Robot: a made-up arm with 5 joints. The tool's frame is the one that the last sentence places.
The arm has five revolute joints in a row. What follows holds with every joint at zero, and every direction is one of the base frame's. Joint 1 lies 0.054 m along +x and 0.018 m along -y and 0.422 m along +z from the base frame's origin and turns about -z. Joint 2 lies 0.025 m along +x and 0.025 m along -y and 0.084 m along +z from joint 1 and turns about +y. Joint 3 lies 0.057 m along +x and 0.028 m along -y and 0.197 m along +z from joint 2 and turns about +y. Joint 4 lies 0.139 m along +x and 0.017 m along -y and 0.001 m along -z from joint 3 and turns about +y. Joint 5 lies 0.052 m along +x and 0.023 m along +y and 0.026 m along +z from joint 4 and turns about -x. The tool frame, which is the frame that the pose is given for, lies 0.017 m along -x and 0.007 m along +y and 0.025 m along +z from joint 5; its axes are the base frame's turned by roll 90, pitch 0 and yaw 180 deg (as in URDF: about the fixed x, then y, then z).
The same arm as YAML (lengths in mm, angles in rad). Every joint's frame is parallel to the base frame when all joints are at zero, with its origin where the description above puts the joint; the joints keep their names.
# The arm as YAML. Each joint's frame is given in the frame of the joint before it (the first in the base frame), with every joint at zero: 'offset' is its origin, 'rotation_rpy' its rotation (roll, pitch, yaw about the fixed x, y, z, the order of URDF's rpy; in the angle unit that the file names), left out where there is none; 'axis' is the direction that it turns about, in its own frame. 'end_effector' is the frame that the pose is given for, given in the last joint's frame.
length_unit: mm
angle_unit: rad
chain:
  - id: joint 1
    offset: [54.0, -18.0, 422.0]
    axis: "-z"
  - id: joint 2
    offset: [25.0, -25.0, 84.0]
    axis: "+y"
  - id: joint 3
    offset: [57.0, -28.0, 197.0]
    axis: "+y"
  - id: joint 4
    offset: [139.0, -17.0, -1.0]
    axis: "+y"
  - id: joint 5
    offset: [52.0, 23.0, 26.0]
    axis: "-x"
end_effector:
  offset: [-17.0, 7.0, 25.0]
  rotation_rpy: [1.5708, 0.0, 3.1416]

